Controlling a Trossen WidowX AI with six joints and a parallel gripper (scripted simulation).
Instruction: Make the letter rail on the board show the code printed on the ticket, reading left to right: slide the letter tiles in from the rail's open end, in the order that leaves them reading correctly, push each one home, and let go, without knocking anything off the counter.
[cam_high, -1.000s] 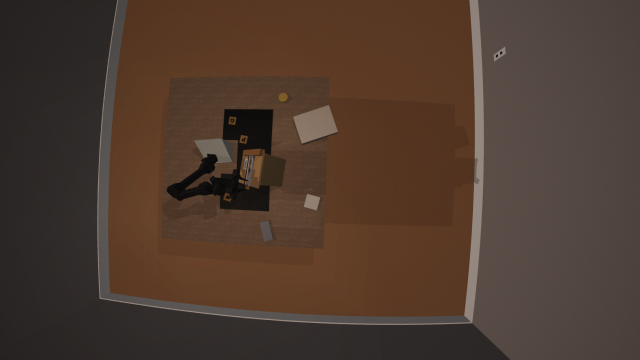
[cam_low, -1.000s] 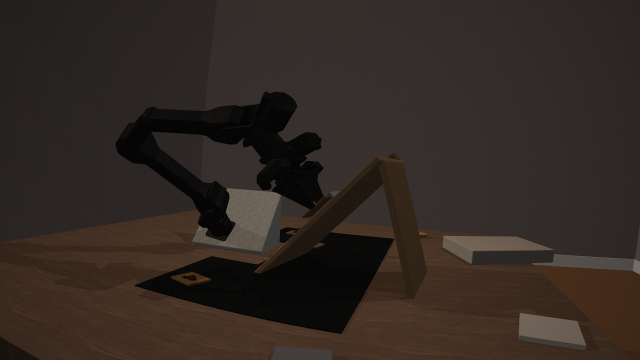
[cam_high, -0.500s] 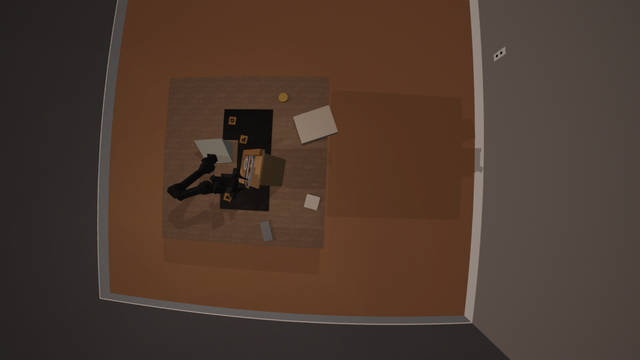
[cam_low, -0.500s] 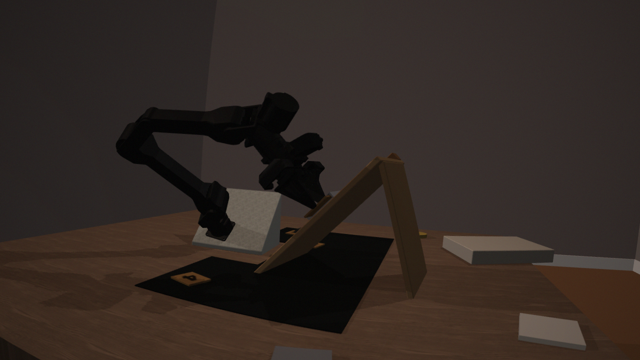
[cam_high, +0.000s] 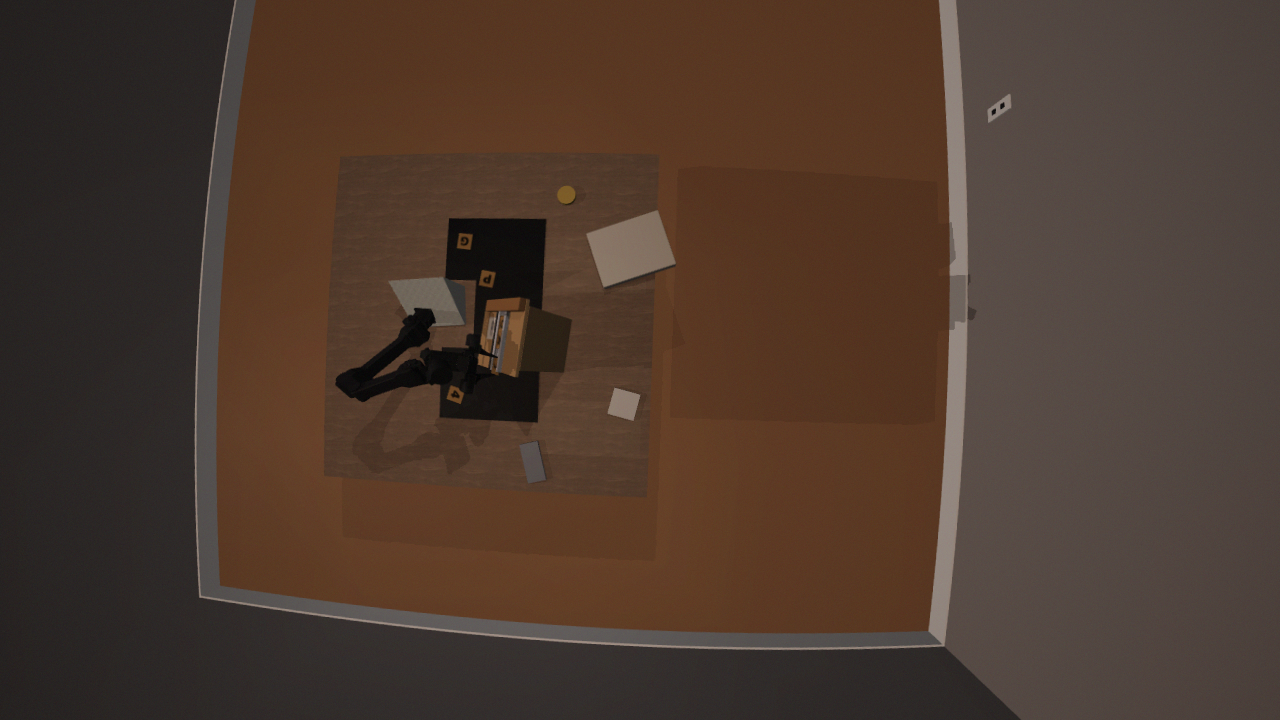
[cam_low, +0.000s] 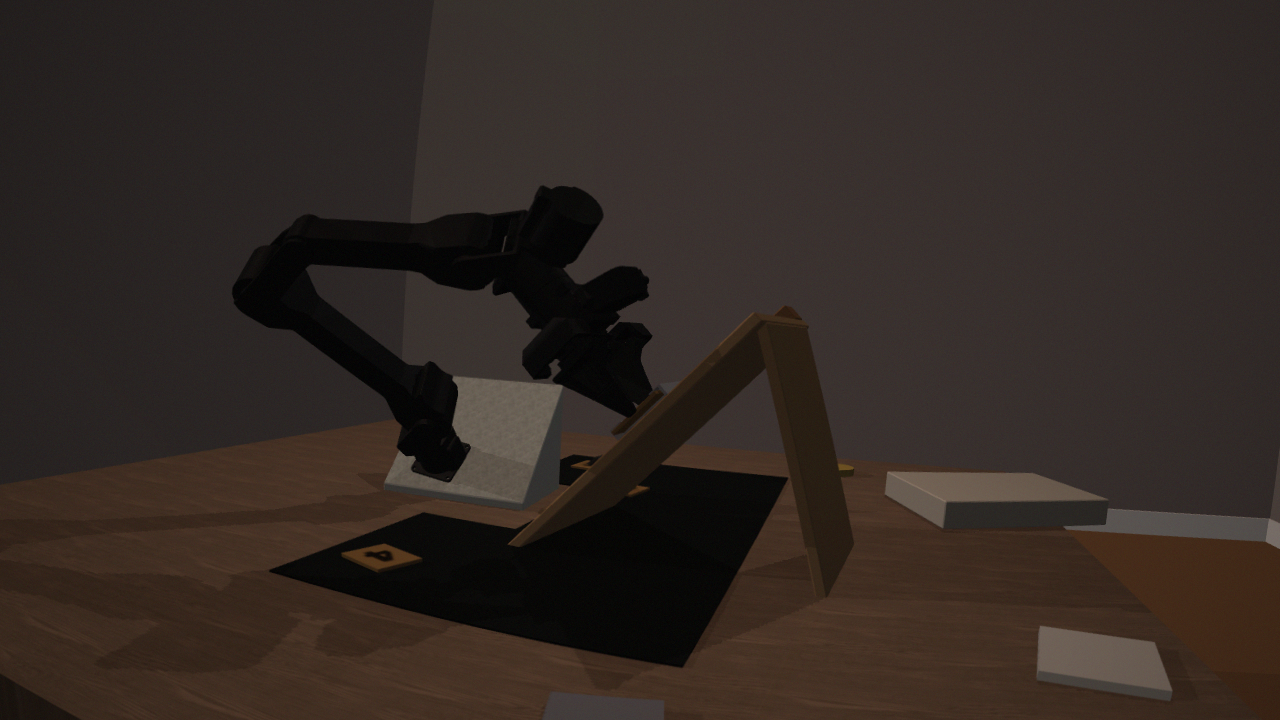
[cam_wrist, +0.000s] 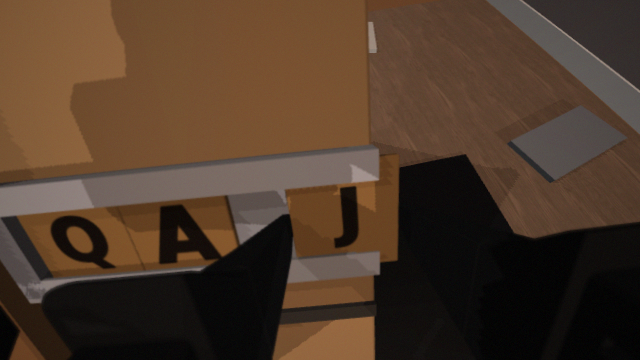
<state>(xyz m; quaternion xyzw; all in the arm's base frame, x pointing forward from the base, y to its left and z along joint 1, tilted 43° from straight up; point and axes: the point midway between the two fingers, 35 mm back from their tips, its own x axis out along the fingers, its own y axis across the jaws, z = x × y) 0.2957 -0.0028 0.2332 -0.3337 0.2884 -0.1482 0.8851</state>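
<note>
Right now my gripper tip is 140 mm to the right of the q tile and 10 mm short of it. Also, from my gripper tip: black mat: 180 mm to the left, 160 mm below, 130 mm behind; then white ticket: 130 mm to the left, 80 mm below, 60 mm behind; then j tile: right at my gripper tip.
</note>
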